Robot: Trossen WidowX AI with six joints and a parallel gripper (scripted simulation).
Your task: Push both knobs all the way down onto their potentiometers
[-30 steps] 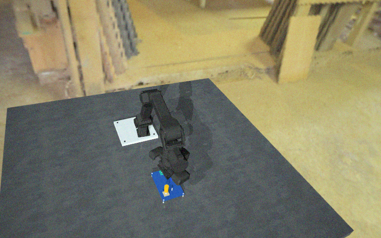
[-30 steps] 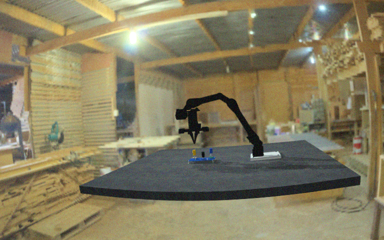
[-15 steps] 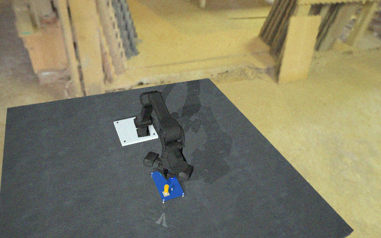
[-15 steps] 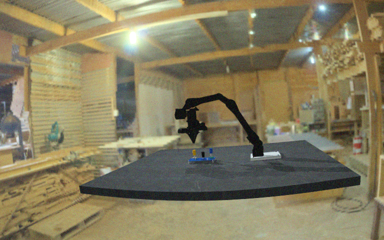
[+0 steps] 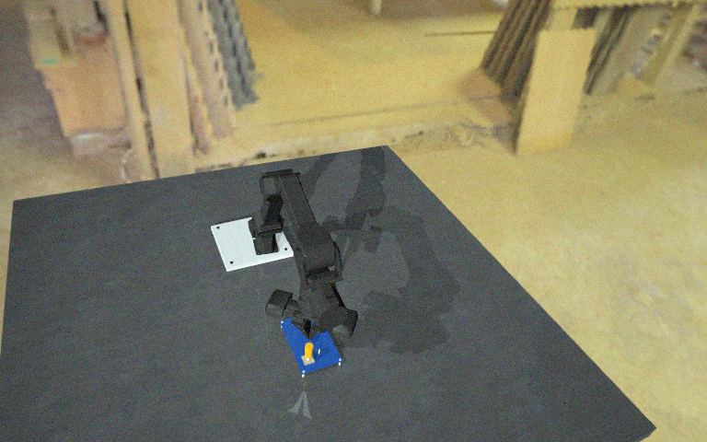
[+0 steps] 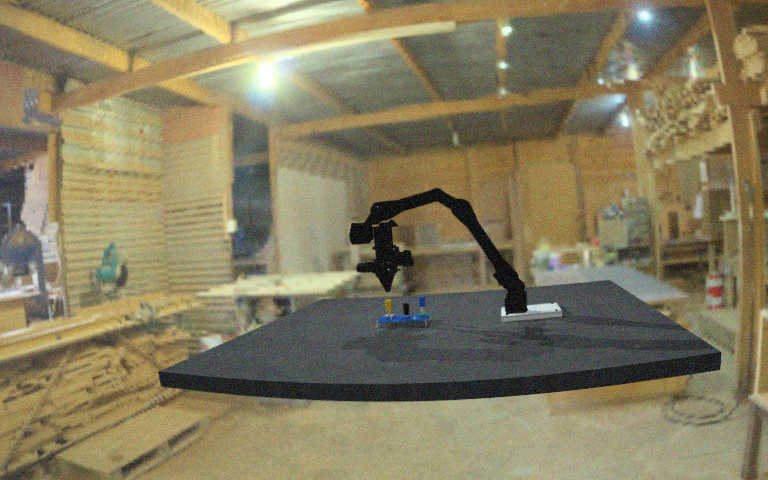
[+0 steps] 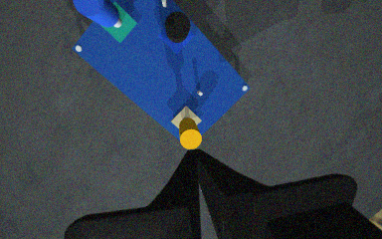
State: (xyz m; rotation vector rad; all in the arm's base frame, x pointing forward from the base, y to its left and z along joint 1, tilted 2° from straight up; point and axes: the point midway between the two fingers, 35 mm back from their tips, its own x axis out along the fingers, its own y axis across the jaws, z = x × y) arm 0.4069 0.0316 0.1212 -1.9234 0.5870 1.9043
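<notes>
Now: the orange knob 5 cm below my gripper tip. Round my gripper tip: black knob: 7 cm behind, 5 cm to the left, 5 cm below.
</notes>
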